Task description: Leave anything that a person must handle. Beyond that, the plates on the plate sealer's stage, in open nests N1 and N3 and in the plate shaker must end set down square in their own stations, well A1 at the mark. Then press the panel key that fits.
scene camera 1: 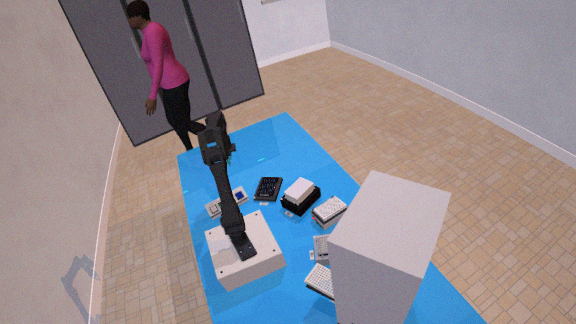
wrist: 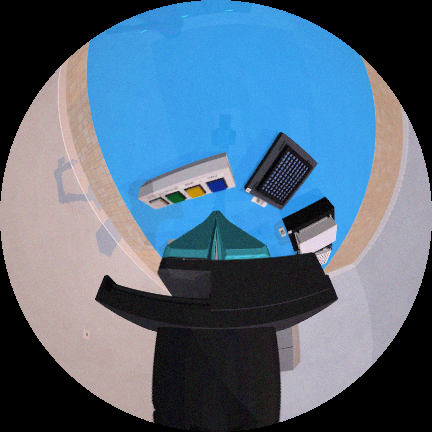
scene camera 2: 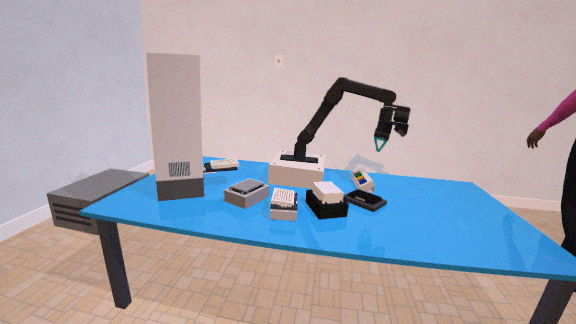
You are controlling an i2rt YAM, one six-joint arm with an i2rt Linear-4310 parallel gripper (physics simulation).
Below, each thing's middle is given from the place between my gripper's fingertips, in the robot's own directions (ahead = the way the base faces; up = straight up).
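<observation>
Going by their middles, the button box (wrist: 213, 173) is the nearest to my hand of the things named here. My hand is 30 mm to the left of the box, 100 mm past it and 170 mm above it. Station N3 (wrist: 281, 139) sits 130 mm ahead of my hand and 70 mm to the right of it, and 190 mm below it.
</observation>
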